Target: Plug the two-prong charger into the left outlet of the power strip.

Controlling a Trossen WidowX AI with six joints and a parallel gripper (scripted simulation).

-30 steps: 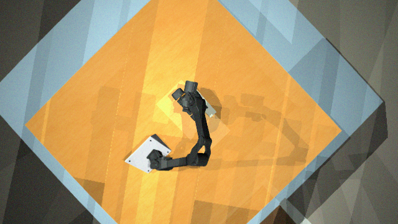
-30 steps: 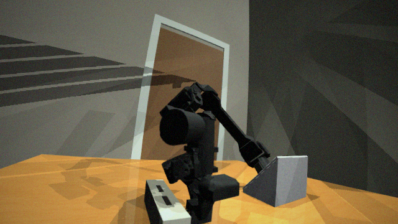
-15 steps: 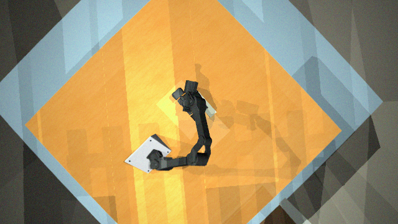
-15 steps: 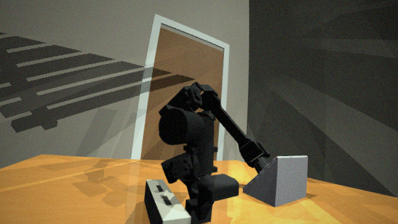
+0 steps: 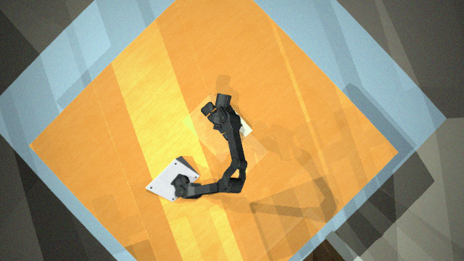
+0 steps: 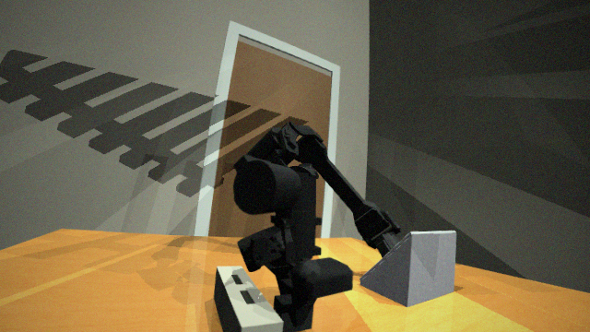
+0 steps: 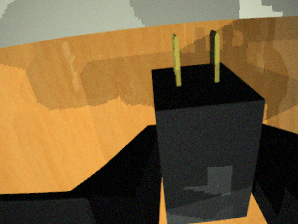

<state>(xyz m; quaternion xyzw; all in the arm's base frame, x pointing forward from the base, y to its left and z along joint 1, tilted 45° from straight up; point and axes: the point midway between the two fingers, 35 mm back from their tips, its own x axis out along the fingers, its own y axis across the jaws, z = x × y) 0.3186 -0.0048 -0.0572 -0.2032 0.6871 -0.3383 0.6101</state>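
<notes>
The box-shaped charger is 20 mm ahead of my gripper tip and 10 mm above it.
</notes>
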